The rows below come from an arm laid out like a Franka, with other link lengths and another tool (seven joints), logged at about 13 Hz.
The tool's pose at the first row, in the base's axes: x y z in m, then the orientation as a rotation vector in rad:
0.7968 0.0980 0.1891 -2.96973 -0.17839 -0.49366
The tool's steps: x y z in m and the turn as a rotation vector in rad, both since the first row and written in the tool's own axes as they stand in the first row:
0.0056 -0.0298 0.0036 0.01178 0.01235 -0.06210
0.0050 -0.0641 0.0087 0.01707 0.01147 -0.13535
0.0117 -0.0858 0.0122 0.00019 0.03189 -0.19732
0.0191 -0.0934 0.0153 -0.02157 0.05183 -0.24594
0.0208 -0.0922 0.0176 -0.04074 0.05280 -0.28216
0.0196 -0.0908 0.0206 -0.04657 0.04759 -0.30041
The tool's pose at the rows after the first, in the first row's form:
0.7991 0.1284 0.1907 -2.95662 -0.27205 -0.51626
0.7955 0.1629 0.1893 -2.95066 -0.38248 -0.52162
0.7999 0.1854 0.1904 -2.95686 -0.47140 -0.56238
0.8068 0.1940 0.1908 -2.96654 -0.54063 -0.60248
0.8093 0.1933 0.1890 -2.98013 -0.59411 -0.61251
0.8093 0.1923 0.1857 -2.98483 -0.62218 -0.60792

